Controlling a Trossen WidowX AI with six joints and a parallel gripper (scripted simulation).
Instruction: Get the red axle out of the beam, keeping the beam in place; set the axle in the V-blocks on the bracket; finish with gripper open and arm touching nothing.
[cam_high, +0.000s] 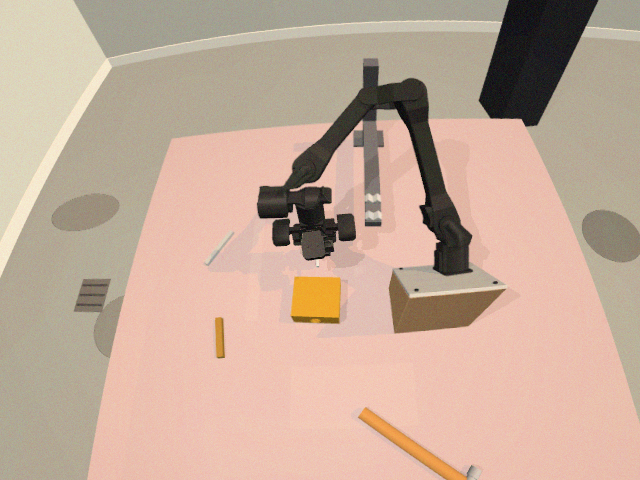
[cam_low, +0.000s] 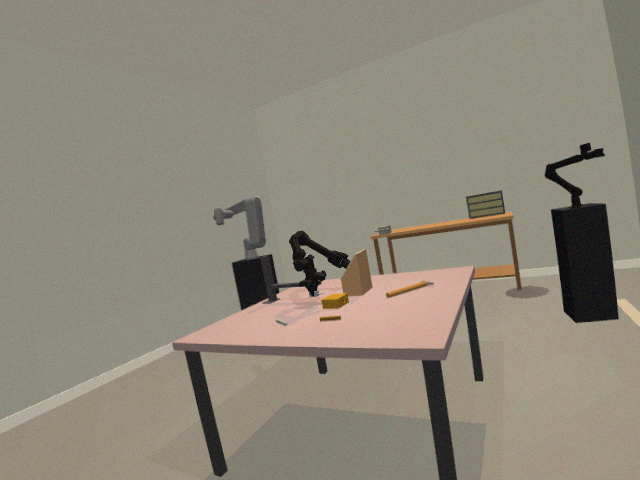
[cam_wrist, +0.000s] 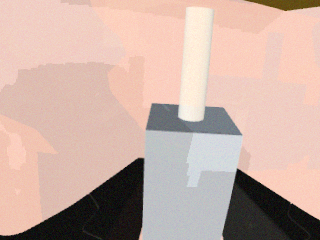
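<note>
Right now the yellow beam is 2 cm ahead of my gripper tip, 12 cm to the left of it and 4 cm below it. Round my gripper tip: blue-grey block: 2 cm to the left, 1 cm above; orange bar: 27 cm ahead, 17 cm to the left, 5 cm below.
</note>
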